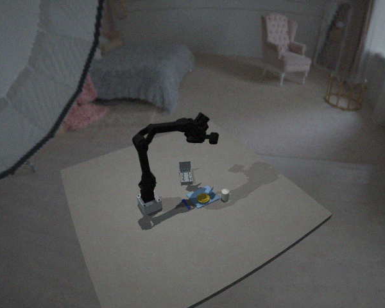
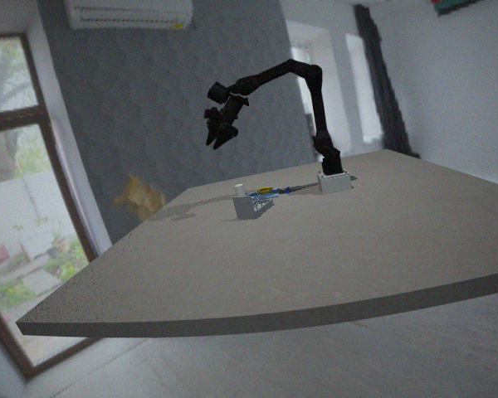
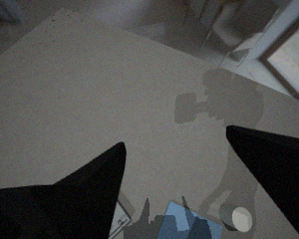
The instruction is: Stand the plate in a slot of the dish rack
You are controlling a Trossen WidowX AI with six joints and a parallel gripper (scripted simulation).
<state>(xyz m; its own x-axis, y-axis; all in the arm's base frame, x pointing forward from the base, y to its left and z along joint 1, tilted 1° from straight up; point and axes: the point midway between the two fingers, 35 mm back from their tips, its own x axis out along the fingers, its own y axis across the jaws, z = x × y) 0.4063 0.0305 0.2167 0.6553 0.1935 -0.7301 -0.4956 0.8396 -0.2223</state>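
Now: the yellow plate 14 cm behind my gripper tip, 16 cm to the right of it and 24 cm below it. The rest, counted from my gripper tip: blue spoon (24 cm behind, 13 cm to the right, 25 cm below); white cup (3 cm behind, 22 cm to the right, 23 cm below); grey dish rack (12 cm behind, 7 cm to the left, 23 cm below).
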